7 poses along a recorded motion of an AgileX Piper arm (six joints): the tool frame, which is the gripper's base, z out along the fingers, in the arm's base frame.
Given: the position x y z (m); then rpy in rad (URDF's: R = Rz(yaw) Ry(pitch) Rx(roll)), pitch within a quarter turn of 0, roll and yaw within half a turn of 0.
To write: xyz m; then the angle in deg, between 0 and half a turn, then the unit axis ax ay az. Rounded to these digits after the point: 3 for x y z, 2 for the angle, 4 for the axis.
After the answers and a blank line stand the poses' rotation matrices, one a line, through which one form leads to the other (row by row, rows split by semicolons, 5 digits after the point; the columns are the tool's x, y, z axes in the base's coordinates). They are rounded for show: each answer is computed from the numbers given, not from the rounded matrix.
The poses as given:
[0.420 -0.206 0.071 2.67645 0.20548 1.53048]
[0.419 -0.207 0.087 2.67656 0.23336 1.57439]
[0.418 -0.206 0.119 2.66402 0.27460 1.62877]
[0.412 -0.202 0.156 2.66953 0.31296 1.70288]
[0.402 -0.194 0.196 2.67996 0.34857 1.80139]
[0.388 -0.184 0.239 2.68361 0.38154 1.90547]
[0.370 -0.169 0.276 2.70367 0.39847 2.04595]
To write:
[0.420 -0.206 0.071 152.88 0.7013 0.7073 0.0893]
[0.419 -0.207 0.087 152.02 0.6834 0.7251 0.0847]
[0.418 -0.206 0.119 150.15 0.6593 0.7474 0.0819]
[0.412 -0.202 0.156 149.13 0.6280 0.7744 0.0767]
[0.402 -0.194 0.196 148.41 0.5865 0.8065 0.0746]
[0.388 -0.184 0.239 147.52 0.5406 0.8377 0.0777]
[0.370 -0.169 0.276 147.98 0.4803 0.8731 0.0844]

0.03946 0.89672 0.44084; 0.97817 0.05542 -0.20029; -0.20404 0.43911 -0.87496
-0.00350 0.89343 0.44919; 0.97289 0.10691 -0.20508; -0.23125 0.43630 -0.86958
-0.05577 0.87940 0.47281; 0.96092 0.17588 -0.21379; -0.27116 0.44240 -0.85484
-0.12530 0.86444 0.48688; 0.94314 0.25608 -0.21193; -0.30788 0.43264 -0.84737
-0.21481 0.83686 0.50351; 0.91498 0.35274 -0.19591; -0.34155 0.41862 -0.84148
-0.30484 0.79311 0.52731; 0.87660 0.45011 -0.17022; -0.37235 0.41035 -0.83245
-0.42163 0.73004 0.53784; 0.81956 0.56062 -0.11847; -0.38801 0.39084 -0.83468

